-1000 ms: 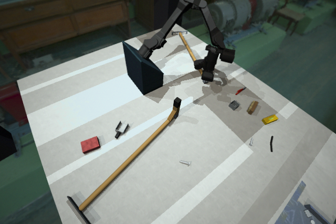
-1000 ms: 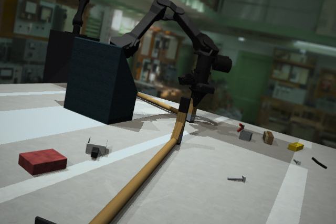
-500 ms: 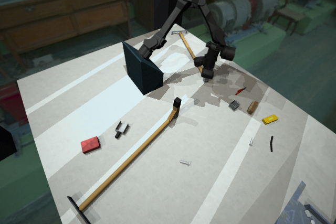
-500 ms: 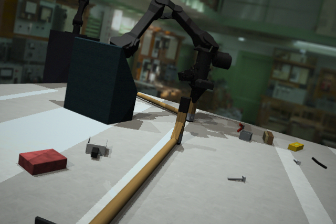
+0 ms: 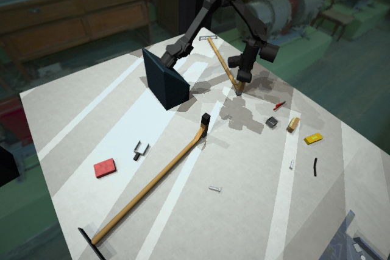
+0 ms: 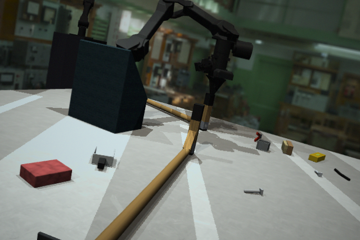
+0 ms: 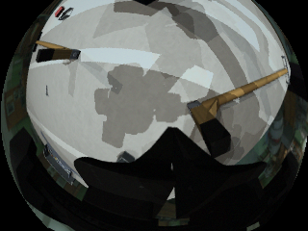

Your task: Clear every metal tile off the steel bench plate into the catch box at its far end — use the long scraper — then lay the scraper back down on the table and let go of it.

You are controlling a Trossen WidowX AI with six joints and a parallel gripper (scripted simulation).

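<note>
Right now the long scraper is 9 cm ahead of my gripper tip, 56 cm to the right of it and 8 cm below it. The rest, counted from my gripper tip: wooden block: 30 cm ahead, 10 cm to the left, 13 cm below; then red clip: 19 cm ahead, 17 cm to the left, 13 cm below; then grey box: 22 cm ahead, 3 cm to the left, 14 cm below.
</note>
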